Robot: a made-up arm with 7 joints. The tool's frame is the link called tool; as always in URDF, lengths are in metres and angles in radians. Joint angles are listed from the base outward.
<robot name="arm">
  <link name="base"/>
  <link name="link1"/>
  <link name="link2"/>
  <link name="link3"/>
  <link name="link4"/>
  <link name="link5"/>
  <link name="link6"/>
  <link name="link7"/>
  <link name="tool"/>
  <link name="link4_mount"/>
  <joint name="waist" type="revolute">
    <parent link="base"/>
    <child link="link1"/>
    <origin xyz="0 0.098 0" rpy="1.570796 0 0"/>
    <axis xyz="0 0 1"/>
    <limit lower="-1.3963" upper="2"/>
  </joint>
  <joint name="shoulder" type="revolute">
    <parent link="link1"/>
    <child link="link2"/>
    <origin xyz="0 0 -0.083" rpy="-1.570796 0 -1.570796"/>
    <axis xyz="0 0 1"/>
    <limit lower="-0.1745" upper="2"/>
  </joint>
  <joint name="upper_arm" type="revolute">
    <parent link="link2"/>
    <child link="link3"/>
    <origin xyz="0.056 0 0" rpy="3.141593 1.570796 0"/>
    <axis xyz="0 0 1"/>
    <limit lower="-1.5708" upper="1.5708"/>
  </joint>
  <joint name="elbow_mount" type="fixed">
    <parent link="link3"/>
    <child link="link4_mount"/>
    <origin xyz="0 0 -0.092"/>
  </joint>
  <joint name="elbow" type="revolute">
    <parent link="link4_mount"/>
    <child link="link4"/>
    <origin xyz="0 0 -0.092" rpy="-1.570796 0 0"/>
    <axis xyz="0 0 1"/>
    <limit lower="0" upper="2.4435"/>
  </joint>
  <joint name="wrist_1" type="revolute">
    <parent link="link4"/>
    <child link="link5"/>
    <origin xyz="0 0.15 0" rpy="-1.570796 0 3.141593"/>
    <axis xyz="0 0 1"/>
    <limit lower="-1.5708" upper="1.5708"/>
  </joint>
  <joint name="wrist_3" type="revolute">
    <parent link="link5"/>
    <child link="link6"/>
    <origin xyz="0 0 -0.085" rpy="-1.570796 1.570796 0"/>
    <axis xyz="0 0 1"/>
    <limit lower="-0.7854" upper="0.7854"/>
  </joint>
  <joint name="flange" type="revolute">
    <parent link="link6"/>
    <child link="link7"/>
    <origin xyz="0 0 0" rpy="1.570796 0 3.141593"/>
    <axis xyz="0 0 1"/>
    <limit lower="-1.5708" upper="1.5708"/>
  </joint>
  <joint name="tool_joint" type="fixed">
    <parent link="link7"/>
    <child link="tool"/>
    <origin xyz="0 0 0" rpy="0 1.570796 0"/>
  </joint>
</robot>
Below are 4 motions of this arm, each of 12 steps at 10 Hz.
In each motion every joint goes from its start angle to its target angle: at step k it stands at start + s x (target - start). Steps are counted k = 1, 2, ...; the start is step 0. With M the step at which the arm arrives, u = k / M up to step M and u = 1 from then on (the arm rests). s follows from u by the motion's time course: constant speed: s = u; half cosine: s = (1 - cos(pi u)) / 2; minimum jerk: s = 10 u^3 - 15 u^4 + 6 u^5.
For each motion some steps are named. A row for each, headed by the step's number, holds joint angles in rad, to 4 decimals.
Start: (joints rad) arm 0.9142 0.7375 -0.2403 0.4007 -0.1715 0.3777 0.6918
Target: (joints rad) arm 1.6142 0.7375 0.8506 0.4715 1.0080 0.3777 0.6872
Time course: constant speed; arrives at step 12
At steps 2, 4, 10, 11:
2: 1.0309 0.7375 -0.0585 0.4125 0.0251 0.3777 0.6910
4: 1.1475 0.7375 0.1233 0.4243 0.2217 0.3777 0.6903
10: 1.4975 0.7375 0.6688 0.4597 0.8114 0.3777 0.6880
11: 1.5559 0.7375 0.7597 0.4656 0.9097 0.3777 0.6876

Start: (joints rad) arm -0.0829 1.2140 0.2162 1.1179 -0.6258 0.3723 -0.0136
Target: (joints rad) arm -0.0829 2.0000 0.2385 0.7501 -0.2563 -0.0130 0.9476
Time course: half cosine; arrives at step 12
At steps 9, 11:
9: -0.0829 1.8849 0.2352 0.8040 -0.3104 0.0434 0.8068
11: -0.0829 1.9866 0.2381 0.7564 -0.2626 -0.0064 0.9312

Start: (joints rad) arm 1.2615 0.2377 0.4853 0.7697 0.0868 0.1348 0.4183
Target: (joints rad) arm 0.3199 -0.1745 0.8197 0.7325 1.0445 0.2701 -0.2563
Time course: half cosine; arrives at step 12
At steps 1, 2, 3, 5, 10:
1: 1.2455 0.2307 0.4910 0.7691 0.1031 0.1371 0.4068
2: 1.1984 0.2101 0.5077 0.7672 0.1510 0.1439 0.3731
3: 1.1236 0.1773 0.5343 0.7643 0.2271 0.1546 0.3195
5: 0.9126 0.0849 0.6092 0.7559 0.4417 0.1849 0.1683
10: 0.3830 -0.1469 0.7973 0.7350 0.9803 0.2610 -0.2111

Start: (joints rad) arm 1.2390 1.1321 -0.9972 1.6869 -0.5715 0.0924 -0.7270
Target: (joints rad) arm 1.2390 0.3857 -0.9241 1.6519 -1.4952 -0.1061 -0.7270
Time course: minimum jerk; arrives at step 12
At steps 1, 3, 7, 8, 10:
1: 1.2390 1.1283 -0.9968 1.6867 -0.5762 0.0914 -0.7270
3: 1.2390 1.0548 -0.9896 1.6833 -0.6671 0.0719 -0.7270
7: 1.2390 0.6444 -0.9494 1.6640 -1.1750 -0.0373 -0.7270
8: 1.2390 0.5424 -0.9394 1.6592 -1.3013 -0.0644 -0.7270
10: 1.2390 0.4122 -0.9267 1.6531 -1.4624 -0.0991 -0.7270

